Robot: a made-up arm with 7 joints.
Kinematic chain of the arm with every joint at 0, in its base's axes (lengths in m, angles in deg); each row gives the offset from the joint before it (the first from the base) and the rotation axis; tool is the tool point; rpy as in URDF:
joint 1: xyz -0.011 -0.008 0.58 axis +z
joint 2: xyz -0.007 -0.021 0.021 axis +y
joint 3: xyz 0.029 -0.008 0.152 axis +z
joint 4: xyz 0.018 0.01 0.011 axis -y
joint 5: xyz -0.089 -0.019 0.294 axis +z
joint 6: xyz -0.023 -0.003 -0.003 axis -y
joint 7: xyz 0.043 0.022 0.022 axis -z
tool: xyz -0.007 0.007 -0.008 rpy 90 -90 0
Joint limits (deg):
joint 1: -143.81..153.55
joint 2: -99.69..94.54
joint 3: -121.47..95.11
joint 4: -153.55..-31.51
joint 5: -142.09..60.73
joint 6: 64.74..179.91
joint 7: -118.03..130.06
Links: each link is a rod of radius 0.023 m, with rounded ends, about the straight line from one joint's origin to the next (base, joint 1, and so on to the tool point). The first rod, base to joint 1, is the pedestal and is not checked.
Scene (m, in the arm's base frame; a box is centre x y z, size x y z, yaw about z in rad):
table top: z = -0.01
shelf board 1: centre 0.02 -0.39 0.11 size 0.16 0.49 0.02 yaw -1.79
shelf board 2: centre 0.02 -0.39 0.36 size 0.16 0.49 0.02 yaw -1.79
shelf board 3: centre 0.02 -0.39 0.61 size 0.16 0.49 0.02 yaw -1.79
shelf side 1: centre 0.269 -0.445 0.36 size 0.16 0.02 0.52 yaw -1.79
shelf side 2: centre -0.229 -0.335 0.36 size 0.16 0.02 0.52 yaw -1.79
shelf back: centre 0 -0.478 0.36 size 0.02 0.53 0.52 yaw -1.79
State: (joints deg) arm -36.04 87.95 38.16 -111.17 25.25 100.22 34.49
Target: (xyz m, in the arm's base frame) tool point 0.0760 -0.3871 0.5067
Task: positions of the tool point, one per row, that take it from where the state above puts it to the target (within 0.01 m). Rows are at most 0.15 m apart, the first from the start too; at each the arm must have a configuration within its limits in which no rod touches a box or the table.
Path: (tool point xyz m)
1: 0.2750 -0.0527 0.3036
2: 0.2674 -0.1580 0.3378
3: 0.2292 -0.2561 0.3842
4: 0.1632 -0.3358 0.4414
5: 0.0760 -0.3871 0.5067

